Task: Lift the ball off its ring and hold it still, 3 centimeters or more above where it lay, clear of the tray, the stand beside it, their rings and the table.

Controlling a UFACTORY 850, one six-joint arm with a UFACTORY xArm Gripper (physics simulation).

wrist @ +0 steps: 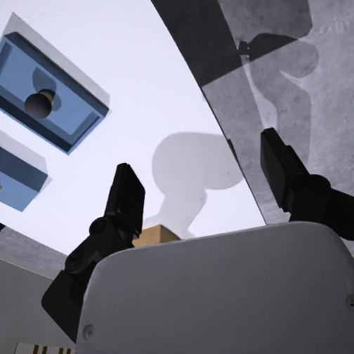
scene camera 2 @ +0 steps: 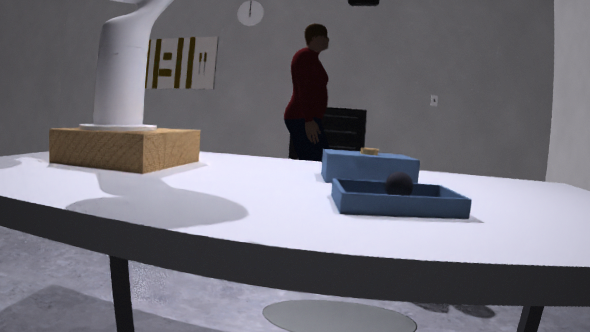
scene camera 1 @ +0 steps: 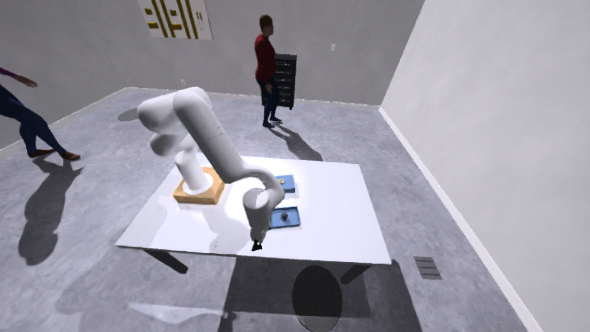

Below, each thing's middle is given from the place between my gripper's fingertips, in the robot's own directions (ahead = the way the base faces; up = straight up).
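Labels:
Blue stand (scene camera 2: pixel 368 164): 49 cm left of my hand, 21 cm below, 1 cm behind. Blue tray (scene camera 2: pixel 356 197): my gripper 6 cm short of it, 24 cm to the right of it, 23 cm above it.

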